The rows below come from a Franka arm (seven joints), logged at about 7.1 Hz.
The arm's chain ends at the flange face. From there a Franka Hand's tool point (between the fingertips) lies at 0.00 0.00 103.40 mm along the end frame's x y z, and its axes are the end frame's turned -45 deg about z.
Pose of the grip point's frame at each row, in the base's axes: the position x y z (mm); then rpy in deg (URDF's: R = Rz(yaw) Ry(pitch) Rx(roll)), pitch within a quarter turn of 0, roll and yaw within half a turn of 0:
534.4, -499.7, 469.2, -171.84, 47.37, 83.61
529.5, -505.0, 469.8, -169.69, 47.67, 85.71
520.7, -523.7, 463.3, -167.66, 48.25, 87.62
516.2, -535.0, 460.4, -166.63, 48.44, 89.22
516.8, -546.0, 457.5, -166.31, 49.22, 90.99
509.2, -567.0, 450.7, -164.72, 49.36, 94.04
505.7, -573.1, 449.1, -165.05, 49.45, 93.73
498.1, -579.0, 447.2, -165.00, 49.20, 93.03
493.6, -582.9, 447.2, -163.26, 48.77, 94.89
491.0, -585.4, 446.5, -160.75, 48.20, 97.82
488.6, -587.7, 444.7, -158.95, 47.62, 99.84
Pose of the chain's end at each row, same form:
557.4, -426.5, 538.5, 146.00, 36.03, 23.67
553.6, -431.4, 538.3, 146.56, 37.44, 24.52
545.9, -449.3, 530.6, 146.72, 38.92, 25.02
541.1, -460.1, 527.1, 146.91, 39.61, 25.97
540.0, -469.5, 523.1, 146.12, 40.15, 26.99
531.0, -489.6, 515.7, 146.54, 41.14, 29.11
527.4, -495.6, 514.0, 146.31, 40.99, 28.90
520.8, -502.1, 512.5, 146.63, 40.91, 28.37
516.9, -506.2, 512.5, 147.79, 41.76, 29.69
514.9, -508.7, 511.6, 149.43, 43.04, 31.84
513.0, -511.1, 509.7, 150.83, 43.91, 33.49

